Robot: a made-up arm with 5 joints.
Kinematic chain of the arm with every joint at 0, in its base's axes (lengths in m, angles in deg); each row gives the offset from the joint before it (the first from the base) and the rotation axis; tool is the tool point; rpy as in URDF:
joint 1: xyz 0 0 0.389 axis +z
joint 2: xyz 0 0 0 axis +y
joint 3: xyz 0.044 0 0.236 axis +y
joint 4: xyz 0.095 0 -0.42 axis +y
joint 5: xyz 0.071 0 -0.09 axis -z
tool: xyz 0 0 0 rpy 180 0 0
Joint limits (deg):
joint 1: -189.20..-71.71
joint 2: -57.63..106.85
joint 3: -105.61..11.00
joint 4: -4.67..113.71
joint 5: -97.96..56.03
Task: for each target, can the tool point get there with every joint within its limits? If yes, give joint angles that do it. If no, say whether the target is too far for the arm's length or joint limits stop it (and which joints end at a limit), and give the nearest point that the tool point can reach.
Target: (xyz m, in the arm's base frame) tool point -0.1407 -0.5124 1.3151
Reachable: no: too far | nearest point -0.0956 -0.3481 1.0181 | short by 0.342 m
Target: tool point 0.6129 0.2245 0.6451
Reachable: no: joint limits stop it (at a limit: joint 2, joint 3) | nearest point 0.2840 0.1040 0.4471 | short by 0.402 m
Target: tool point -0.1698 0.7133 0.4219
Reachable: no: joint limits stop it (at a limit: joint 2) | nearest point -0.0755 0.3171 0.3602 | short by 0.412 m
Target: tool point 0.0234 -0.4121 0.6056
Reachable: yes | joints -86.75 -43.00 -32.40 9.55 -28.50
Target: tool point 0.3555 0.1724 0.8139
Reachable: no: joint limits stop it (at a limit: joint 2, joint 3, joint 4) | nearest point 0.1765 0.0856 1.0849 | short by 0.336 m
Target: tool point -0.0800 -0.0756 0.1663
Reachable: yes | joints -136.64 -12.40 -2.39 98.24 4.38
